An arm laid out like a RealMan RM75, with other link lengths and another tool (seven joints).
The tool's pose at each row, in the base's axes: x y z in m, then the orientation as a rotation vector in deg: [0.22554, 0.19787, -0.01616, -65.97, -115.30, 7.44]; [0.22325, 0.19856, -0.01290, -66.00, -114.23, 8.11]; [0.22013, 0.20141, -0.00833, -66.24, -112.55, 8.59]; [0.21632, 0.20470, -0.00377, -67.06, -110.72, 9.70]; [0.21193, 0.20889, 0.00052, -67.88, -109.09, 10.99]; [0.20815, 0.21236, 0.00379, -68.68, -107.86, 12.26]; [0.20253, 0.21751, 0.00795, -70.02, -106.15, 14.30]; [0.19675, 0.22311, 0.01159, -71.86, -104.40, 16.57]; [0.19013, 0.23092, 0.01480, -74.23, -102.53, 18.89]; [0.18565, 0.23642, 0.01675, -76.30, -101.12, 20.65]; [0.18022, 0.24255, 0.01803, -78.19, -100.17, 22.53]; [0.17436, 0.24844, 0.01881, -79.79, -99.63, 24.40]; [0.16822, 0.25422, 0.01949, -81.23, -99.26, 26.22]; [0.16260, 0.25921, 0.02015, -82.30, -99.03, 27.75]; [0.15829, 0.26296, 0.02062, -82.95, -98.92, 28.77]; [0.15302, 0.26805, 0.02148, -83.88, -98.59, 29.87]
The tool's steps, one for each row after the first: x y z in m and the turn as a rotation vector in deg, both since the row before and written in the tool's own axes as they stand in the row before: [0.00306, -0.00261, -0.00046, 0.75, 0.61, 0.58]; [0.00567, -0.00256, -0.00008, 0.74, 1.14, 0.86]; [0.00613, -0.00285, 0.00069, 0.87, 0.85, 1.51]; [0.00670, -0.00275, 0.00167, 0.90, 0.60, 1.52]; [0.00533, -0.00235, 0.00176, 0.75, 0.27, 1.37]; [0.00742, -0.00327, 0.00312, 1.06, 0.17, 2.16]; [0.00738, -0.00306, 0.00376, 0.91, -0.05, 2.59]; [0.00896, -0.00258, 0.00530, 0.65, -0.14, 2.99]; [0.00605, -0.00179, 0.00378, 0.30, -0.21, 2.44]; [0.00628, -0.00193, 0.00505, 0.25, -0.62, 2.21]; [0.00584, -0.00216, 0.00556, 0.21, -0.89, 1.88]; [0.00571, -0.00248, 0.00573, 0.18, -0.97, 1.69]; [0.00498, -0.00252, 0.00507, 0.18, -0.87, 1.30]; [0.00375, -0.00200, 0.00385, 0.13, -0.60, 0.81]; [0.00517, -0.00258, 0.00459, 0.10, -0.54, 1.09]
